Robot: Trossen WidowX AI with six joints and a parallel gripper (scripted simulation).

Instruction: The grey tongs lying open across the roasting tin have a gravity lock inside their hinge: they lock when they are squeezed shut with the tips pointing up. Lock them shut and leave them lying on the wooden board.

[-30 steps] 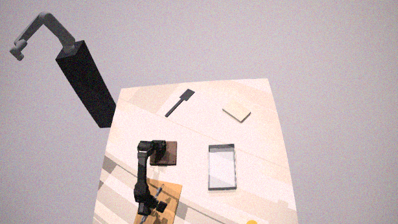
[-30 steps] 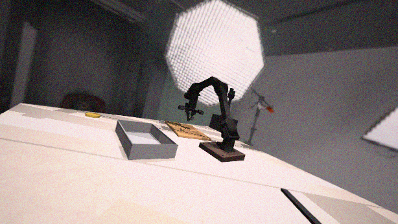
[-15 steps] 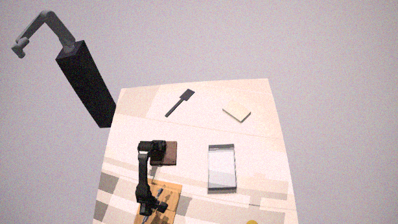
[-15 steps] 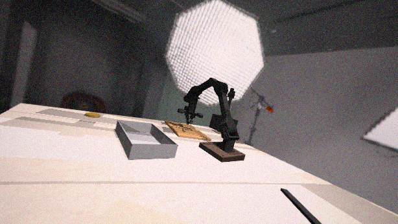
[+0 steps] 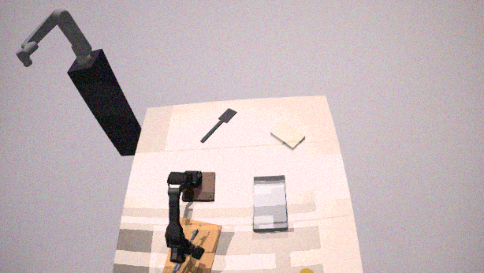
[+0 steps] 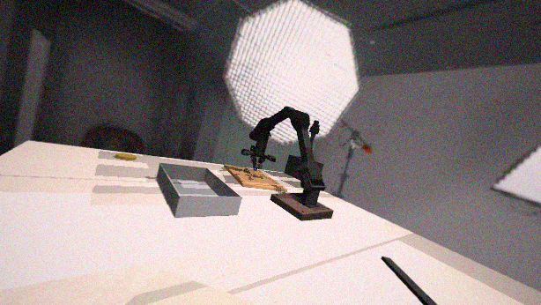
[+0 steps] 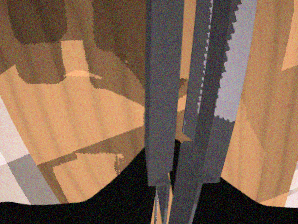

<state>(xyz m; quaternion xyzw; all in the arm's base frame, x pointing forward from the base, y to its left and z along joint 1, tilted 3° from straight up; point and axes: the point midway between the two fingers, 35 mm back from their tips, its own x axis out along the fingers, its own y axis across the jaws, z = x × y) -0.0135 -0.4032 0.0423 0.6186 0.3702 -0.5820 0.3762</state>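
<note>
Now: gripper tip 4 cm above the wooden board. The rest, counted from my gripper tip: grey roasting tin (41 cm ahead, 25 cm to the left, 2 cm below); then dark spatula (85 cm to the left, 13 cm ahead, 4 cm below); then yellow disc (56 cm ahead, 15 cm to the right, 3 cm below).
</note>
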